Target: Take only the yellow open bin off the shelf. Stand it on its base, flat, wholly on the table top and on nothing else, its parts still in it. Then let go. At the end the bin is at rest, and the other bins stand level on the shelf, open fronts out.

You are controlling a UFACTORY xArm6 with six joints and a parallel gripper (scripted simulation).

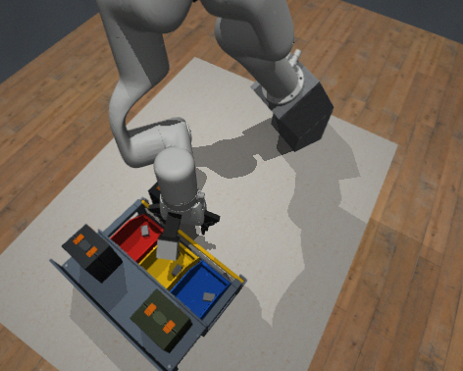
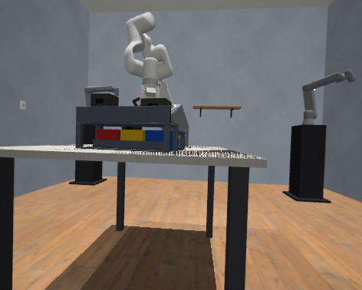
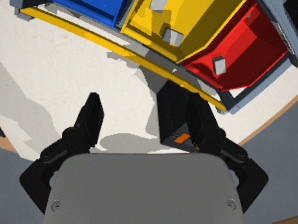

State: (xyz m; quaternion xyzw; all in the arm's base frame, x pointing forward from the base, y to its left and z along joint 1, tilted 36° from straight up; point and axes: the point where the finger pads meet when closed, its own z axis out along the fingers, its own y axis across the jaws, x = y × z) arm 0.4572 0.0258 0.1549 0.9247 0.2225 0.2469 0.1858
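The thin yellow bar is 10 cm below my hand. From my hand the other things lie so: red bin 12 cm to the right, 12 cm below, 9 cm ahead; then blue bin 12 cm below, 12 cm ahead, 10 cm to the left; then yellow open bin 12 cm below, 10 cm ahead, 1 cm to the right.
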